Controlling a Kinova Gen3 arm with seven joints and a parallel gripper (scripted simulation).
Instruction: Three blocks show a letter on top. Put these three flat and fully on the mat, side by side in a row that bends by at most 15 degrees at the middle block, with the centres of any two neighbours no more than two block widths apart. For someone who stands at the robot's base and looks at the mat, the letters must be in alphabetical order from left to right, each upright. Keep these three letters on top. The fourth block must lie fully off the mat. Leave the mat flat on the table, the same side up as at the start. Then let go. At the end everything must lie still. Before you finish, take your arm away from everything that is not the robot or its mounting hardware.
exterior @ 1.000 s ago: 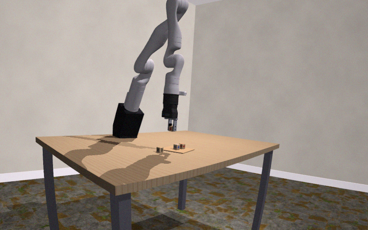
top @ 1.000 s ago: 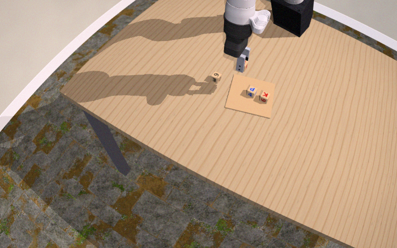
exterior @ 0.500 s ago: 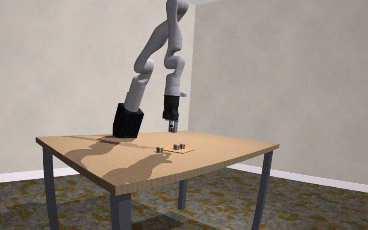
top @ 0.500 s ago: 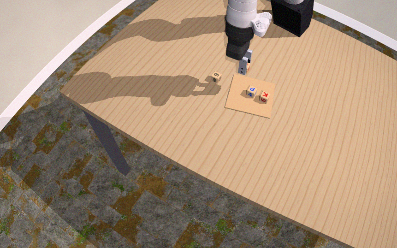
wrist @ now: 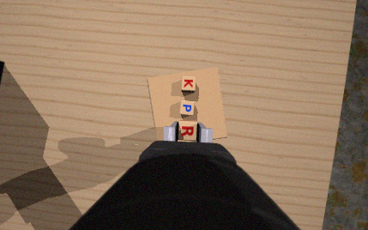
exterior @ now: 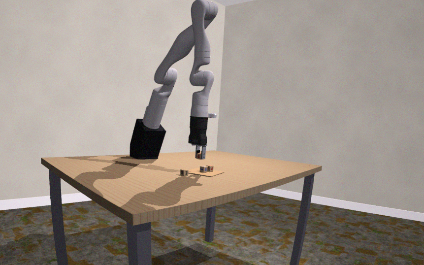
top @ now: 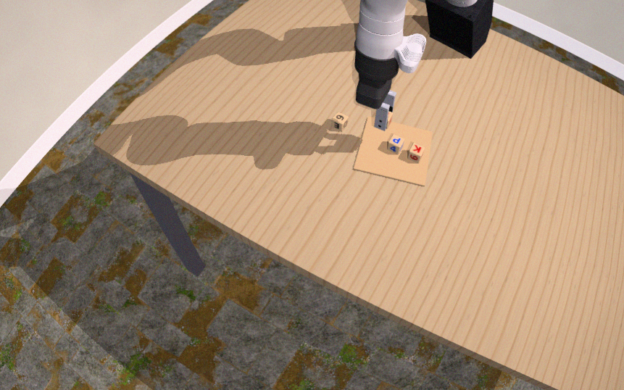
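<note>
The tan mat is 8 cm below my hand and 3 cm to the left of it. Also, from my hand: block (9 cm to the right, 7 cm below, 1 cm behind).
</note>
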